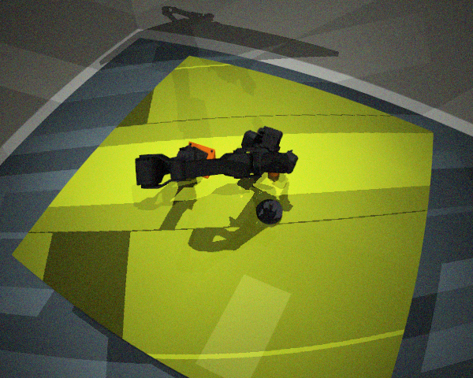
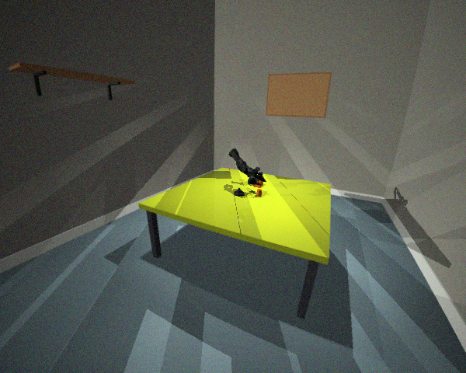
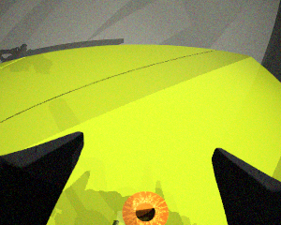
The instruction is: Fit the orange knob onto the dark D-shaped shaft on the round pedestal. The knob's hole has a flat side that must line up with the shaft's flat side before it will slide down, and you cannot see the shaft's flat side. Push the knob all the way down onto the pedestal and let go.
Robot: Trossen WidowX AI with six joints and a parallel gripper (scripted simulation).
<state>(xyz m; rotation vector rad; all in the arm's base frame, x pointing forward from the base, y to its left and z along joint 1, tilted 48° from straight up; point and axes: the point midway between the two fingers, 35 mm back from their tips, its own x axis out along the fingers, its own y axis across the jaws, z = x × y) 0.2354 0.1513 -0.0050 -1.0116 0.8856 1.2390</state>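
My gripper tip is now 3 cm to the left of the orange knob and 9 cm above it. Round my gripper tip: pedestal 6 cm ahead, 19 cm to the right, 9 cm below.
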